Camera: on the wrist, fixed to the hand. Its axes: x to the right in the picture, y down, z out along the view.
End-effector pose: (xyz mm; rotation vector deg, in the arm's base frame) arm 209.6 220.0 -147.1 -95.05 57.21 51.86
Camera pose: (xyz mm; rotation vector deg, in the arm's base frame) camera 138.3 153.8 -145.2 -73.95 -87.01 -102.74
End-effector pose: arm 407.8 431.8 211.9 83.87 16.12 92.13
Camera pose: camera 320.6 398.7 239.8 -40.77 90.97 -41.67
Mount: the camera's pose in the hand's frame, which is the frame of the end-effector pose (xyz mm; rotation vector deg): -16.2 77.9 -56.1 1.46 -45.35 169.59
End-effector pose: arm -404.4 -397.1 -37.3 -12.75 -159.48 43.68
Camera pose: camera -367.1 -307.2 -34.1 118.91 -0.97 -21.78
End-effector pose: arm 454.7 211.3 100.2 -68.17 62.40 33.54
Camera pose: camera 362.5 186.3 81.3 -87.49 -60.85 -131.22
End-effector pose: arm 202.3 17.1 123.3 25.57 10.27 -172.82
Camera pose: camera 241.7 -51.6 66.7 -22.25 -18.31 -3.98
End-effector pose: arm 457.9 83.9 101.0 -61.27 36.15 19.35
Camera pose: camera 385.2 69.9 37.7 -54.73 -50.43 -158.73
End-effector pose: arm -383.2 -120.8 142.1 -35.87 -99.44 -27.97
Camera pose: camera -288.5 -98.1 140.1 -136.62 13.84 110.14
